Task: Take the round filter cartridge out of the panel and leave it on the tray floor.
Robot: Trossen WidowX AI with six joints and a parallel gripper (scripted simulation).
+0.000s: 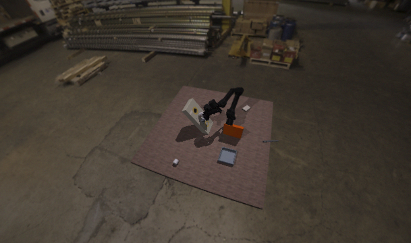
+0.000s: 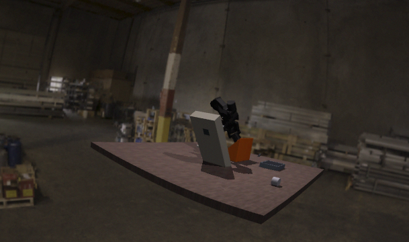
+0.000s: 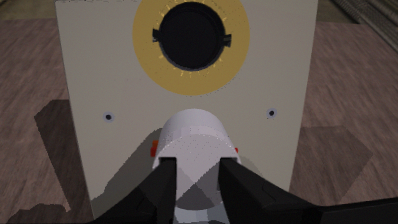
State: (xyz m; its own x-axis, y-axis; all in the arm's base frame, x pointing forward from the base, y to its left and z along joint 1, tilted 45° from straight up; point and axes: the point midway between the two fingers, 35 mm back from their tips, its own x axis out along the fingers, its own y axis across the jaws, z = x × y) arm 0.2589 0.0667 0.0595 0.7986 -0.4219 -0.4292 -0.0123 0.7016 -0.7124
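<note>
Now: the round filter cartridge 10 mm below my gripper tip and 10 mm ahead of it. Also, from my gripper tip: beige service panel: 60 mm below, 50 mm ahead; flat white piece: 430 mm to the right, 410 mm behind, 200 mm below; blue-grey tray: 350 mm behind, 280 mm to the left, 200 mm below.
</note>
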